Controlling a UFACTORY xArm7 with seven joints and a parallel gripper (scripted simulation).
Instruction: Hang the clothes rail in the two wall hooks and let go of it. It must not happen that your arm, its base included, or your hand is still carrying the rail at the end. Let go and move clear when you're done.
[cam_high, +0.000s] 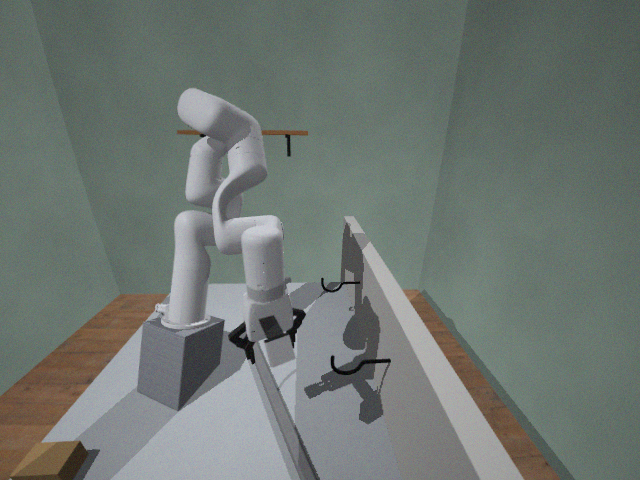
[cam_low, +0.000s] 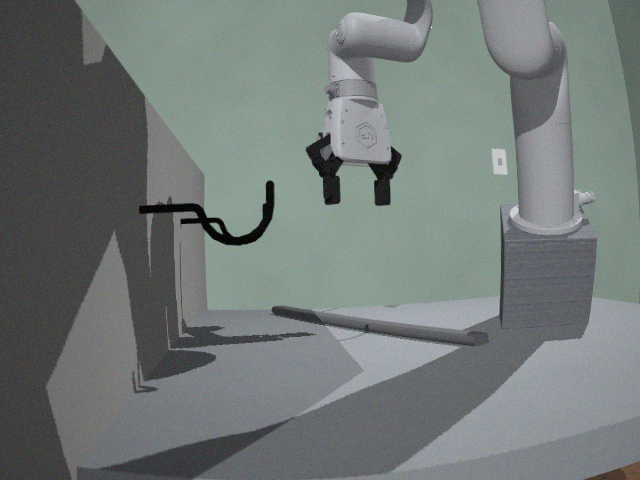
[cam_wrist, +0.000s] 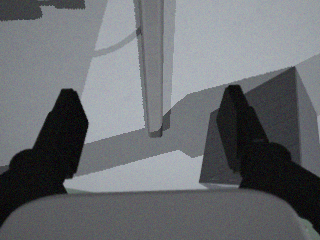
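Now: the clothes rail 190 mm below my hand. The rest, counted from my hand: brown box: 450 mm behind, 170 mm below, 130 mm to the right; blue object: 520 mm to the left, 450 mm behind, 170 mm below; grey wall panel: 430 mm below, 300 mm ahead, 140 mm to the left.
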